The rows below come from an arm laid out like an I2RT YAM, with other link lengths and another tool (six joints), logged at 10 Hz.
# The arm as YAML. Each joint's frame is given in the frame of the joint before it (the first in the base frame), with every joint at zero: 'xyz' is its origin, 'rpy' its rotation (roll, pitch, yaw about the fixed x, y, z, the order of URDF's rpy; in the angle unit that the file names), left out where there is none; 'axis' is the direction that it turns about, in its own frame. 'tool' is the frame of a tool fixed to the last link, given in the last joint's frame.
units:
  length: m
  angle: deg
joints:
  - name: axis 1
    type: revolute
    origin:
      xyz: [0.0, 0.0, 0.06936]
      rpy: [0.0, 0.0, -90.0]
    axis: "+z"
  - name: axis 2
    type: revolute
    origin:
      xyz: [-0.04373, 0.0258, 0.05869]
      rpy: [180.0, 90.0, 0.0]
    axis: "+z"
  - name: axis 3
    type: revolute
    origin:
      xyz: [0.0, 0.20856, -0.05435]
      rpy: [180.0, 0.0, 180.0]
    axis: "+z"
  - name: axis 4
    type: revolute
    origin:
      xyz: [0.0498, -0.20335, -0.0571]
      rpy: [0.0, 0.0, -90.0]
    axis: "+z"
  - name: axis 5
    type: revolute
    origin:
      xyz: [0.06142, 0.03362, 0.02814]
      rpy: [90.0, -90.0, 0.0]
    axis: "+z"
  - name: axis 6
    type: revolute
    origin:
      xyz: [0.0, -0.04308, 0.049]
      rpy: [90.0, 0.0, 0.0]
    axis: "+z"
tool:
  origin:
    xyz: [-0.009, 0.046, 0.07]
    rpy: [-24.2, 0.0, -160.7]
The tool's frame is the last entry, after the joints.
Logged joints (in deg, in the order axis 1, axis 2, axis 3, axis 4, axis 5, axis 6), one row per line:
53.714, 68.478, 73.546, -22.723, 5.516, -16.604
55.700, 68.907, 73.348, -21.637, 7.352, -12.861
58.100, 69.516, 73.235, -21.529, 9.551, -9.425
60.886, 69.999, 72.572, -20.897, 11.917, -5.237
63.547, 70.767, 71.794, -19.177, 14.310, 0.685
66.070, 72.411, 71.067, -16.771, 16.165, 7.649
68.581, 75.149, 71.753, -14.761, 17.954, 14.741
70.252, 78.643, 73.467, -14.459, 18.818, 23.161
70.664, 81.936, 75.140, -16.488, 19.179, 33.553
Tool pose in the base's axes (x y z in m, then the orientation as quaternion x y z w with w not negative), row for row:
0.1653, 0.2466, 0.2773, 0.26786, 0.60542, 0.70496, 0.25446
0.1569, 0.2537, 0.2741, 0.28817, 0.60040, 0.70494, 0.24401
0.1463, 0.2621, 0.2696, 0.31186, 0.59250, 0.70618, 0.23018
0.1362, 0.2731, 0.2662, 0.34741, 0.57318, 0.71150, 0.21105
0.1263, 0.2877, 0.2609, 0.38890, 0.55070, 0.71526, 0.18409
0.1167, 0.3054, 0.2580, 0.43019, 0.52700, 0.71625, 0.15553
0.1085, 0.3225, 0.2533, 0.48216, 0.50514, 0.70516, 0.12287
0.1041, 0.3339, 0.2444, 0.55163, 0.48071, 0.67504, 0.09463
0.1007, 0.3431, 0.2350, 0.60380, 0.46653, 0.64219, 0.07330
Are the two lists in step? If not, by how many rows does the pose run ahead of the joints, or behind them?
The pose runs 1 row ahead of the joints: the pose in row i belongs to the joints in row i + 1.
